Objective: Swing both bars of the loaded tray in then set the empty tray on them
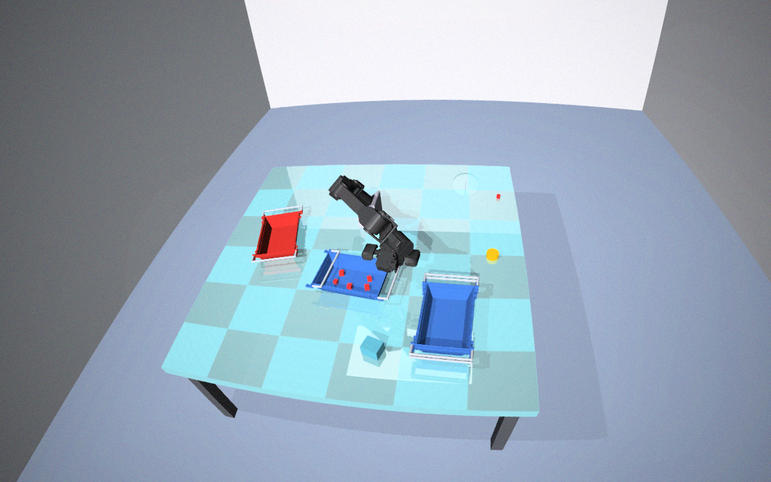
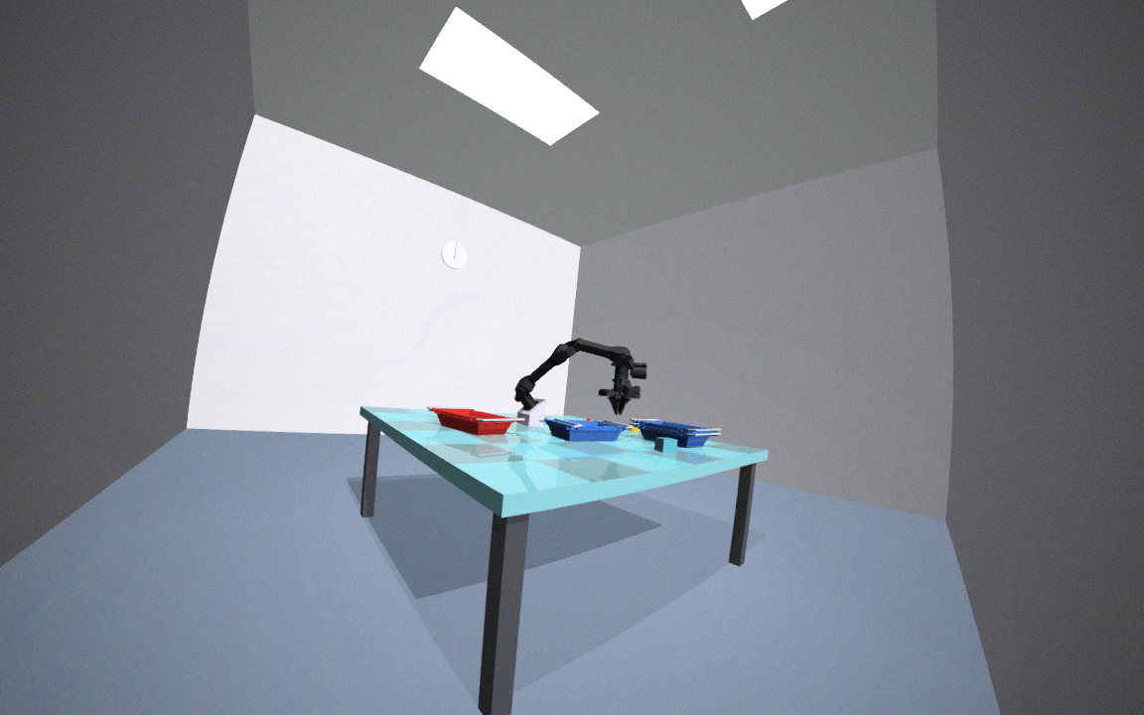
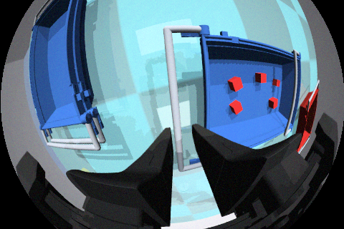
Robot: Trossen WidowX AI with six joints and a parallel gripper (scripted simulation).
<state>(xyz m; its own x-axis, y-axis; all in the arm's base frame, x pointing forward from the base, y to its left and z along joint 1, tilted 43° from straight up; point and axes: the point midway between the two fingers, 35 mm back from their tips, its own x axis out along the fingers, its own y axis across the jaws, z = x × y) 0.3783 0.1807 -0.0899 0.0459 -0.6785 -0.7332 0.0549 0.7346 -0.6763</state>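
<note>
Now: gripper tip 180 mm past the red tray, 550 mm to the left of it and 50 mm above it. Round my gripper tip: yellow disc: 220 mm behind, 340 mm to the left, 90 mm below; then teal cube: 270 mm ahead, 10 mm to the right, 80 mm below; then small red block: 610 mm behind, 360 mm to the left, 90 mm below.
</note>
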